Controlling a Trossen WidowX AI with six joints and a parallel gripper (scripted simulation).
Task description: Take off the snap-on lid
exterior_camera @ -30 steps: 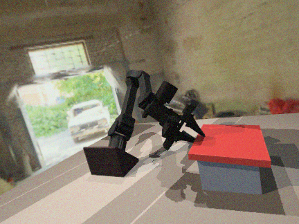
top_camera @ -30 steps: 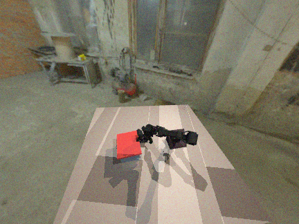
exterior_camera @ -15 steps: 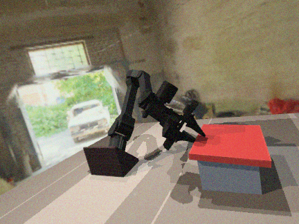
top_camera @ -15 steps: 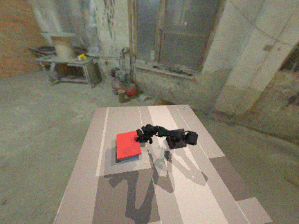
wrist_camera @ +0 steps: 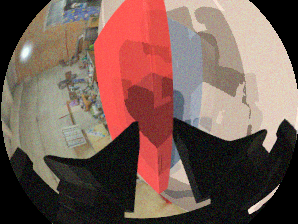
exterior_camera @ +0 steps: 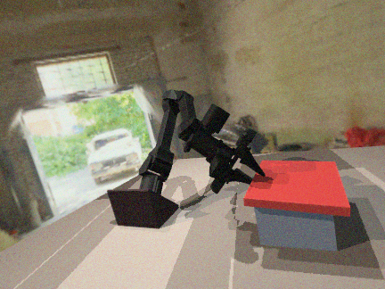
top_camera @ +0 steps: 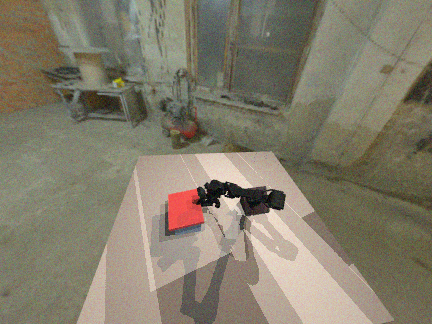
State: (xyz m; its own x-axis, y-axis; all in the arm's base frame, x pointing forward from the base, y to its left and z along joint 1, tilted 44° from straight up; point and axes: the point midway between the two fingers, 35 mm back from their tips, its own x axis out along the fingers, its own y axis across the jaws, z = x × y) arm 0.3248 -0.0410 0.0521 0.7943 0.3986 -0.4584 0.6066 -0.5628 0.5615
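Now: the red lid 80 mm ahead of my gripper tip. From my gripper tip the other things lie so: storage box (70 mm ahead, 60 mm below).
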